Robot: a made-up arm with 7 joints. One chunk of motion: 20 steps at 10 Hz.
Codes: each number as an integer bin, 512 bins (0 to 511) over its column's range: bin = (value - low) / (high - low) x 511, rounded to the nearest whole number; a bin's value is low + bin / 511 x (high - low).
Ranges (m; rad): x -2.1..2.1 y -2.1..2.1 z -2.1..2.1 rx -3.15..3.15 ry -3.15..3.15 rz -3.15..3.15
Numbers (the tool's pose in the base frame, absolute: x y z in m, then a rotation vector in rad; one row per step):
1: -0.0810 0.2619 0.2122 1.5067 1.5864 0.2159
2: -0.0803 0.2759 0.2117 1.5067 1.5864 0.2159
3: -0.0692 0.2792 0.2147 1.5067 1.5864 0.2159
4: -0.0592 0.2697 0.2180 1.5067 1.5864 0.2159
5: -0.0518 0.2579 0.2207 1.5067 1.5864 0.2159
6: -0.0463 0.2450 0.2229 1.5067 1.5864 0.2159
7: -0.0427 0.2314 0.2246 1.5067 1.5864 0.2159
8: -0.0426 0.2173 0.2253 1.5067 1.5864 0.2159
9: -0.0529 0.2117 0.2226 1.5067 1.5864 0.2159
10: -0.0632 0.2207 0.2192 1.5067 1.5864 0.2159
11: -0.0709 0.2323 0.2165 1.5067 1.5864 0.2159
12: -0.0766 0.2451 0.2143 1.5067 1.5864 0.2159
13: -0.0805 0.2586 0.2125 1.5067 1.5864 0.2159
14: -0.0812 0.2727 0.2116 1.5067 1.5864 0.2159
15: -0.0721 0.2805 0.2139 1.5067 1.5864 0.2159
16: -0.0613 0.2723 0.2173 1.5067 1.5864 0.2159
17: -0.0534 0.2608 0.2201 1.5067 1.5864 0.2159
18: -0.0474 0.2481 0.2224 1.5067 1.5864 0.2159
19: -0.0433 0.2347 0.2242 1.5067 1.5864 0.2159
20: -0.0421 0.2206 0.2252 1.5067 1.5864 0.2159
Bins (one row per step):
1: 246 287 281 378 384 273
2: 246 289 281 378 384 273
3: 247 289 282 378 384 273
4: 248 288 282 378 384 273
5: 249 287 282 378 384 273
6: 250 285 283 378 384 273
7: 250 284 283 378 384 273
8: 250 282 283 378 384 273
9: 249 281 283 378 384 273
10: 248 282 282 378 384 273
11: 247 284 282 378 384 273
12: 246 285 282 378 384 273
13: 246 287 281 378 384 273
14: 246 289 281 378 384 273
15: 247 290 282 378 384 273
16: 248 289 282 378 384 273
17: 249 287 282 378 384 273
18: 250 286 283 378 384 273
19: 250 284 283 378 384 273
20: 250 282 283 378 384 273

